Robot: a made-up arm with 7 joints. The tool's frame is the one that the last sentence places.
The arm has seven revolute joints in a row. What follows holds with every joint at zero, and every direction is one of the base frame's.
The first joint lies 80 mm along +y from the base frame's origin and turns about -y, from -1.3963 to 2 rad.
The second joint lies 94 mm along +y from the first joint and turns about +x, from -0.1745 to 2 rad.
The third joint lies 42 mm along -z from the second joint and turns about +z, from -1.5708 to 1.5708 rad.
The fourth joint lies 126 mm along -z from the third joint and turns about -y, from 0 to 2.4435 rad.
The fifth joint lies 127 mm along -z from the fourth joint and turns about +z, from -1.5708 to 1.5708 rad.
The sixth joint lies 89 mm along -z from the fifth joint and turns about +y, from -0.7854 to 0.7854 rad.
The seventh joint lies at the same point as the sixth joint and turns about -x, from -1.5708 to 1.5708 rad.
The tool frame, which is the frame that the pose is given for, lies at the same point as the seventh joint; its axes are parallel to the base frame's.
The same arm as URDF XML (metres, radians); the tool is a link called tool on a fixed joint. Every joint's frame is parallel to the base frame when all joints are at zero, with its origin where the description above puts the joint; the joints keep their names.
<robot name="arm">
<joint name="joint 1" type="revolute"><parent link="base"/><child link="link1"/><origin xyz="0.0000 0.0800 0.0000" rpy="0.0000 0.0000 0.0000"/><axis xyz="0 -1 0"/><limit lower="-1.3963" upper="2.0000"/></joint>
<joint name="joint 2" type="revolute"><parent link="link1"/><child link="link2"/><origin xyz="0.0000 0.0940 0.0000" rpy="0.0000 0.0000 0.0000"/><axis xyz="1 0 0"/><limit lower="-0.1745" upper="2.0000"/></joint>
<joint name="joint 3" type="revolute"><parent link="link2"/><child link="link3"/><origin xyz="0.0000 0.0000 -0.0420" rpy="0.0000 0.0000 0.0000"/><axis xyz="0 0 1"/><limit lower="-1.5708" upper="1.5708"/></joint>
<joint name="joint 4" type="revolute"><parent link="link3"/><child link="link4"/><origin xyz="0.0000 0.0000 -0.1260" rpy="0.0000 0.0000 0.0000"/><axis xyz="0 -1 0"/><limit lower="0.0000" upper="2.4435"/></joint>
<joint name="joint 5" type="revolute"><parent link="link4"/><child link="link5"/><origin xyz="0.0000 0.0000 -0.1270" rpy="0.0000 0.0000 0.0000"/><axis xyz="0 0 1"/><limit lower="-1.5708" upper="1.5708"/></joint>
<joint name="joint 6" type="revolute"><parent link="link5"/><child link="link6"/><origin xyz="0.0000 0.0000 -0.0890" rpy="0.0000 0.0000 0.0000"/><axis xyz="0 1 0"/><limit lower="-0.7854" upper="0.7854"/></joint>
<joint name="joint 7" type="revolute"><parent link="link6"/><child link="link7"/><origin xyz="0.0000 0.0000 0.0000" rpy="0.0000 0.0000 0.0000"/><axis xyz="-1 0 0"/><limit lower="-1.5708" upper="1.5708"/></joint>
<joint name="tool_joint" type="fixed"><parent link="link7"/><child link="tool"/><origin xyz="0.0000 0.0000 0.0000" rpy="0.0000 0.0000 0.0000"/></joint>
<link name="base"/>
<link name="link1"/>
<link name="link2"/>
<link name="link3"/>
<link name="link4"/>
<link name="link5"/>
<link name="link6"/>
<link name="link7"/>
<link name="tool"/>
</robot>

